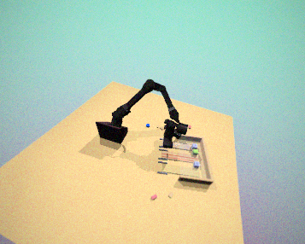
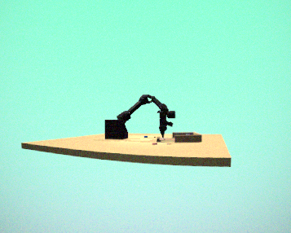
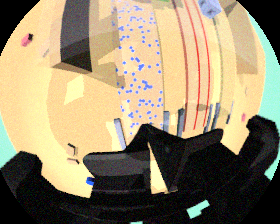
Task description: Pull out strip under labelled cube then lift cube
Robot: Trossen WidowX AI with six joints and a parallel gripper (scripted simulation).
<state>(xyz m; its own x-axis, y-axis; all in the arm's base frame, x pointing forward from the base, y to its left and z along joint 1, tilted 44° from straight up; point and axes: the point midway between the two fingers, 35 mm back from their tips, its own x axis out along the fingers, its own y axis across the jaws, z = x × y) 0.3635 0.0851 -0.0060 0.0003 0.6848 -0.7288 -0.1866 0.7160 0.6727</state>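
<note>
Now: the pale speckled strip 9 cm ahead of my gripper tip, 2 cm to the left of it and 1 cm below it.
</note>
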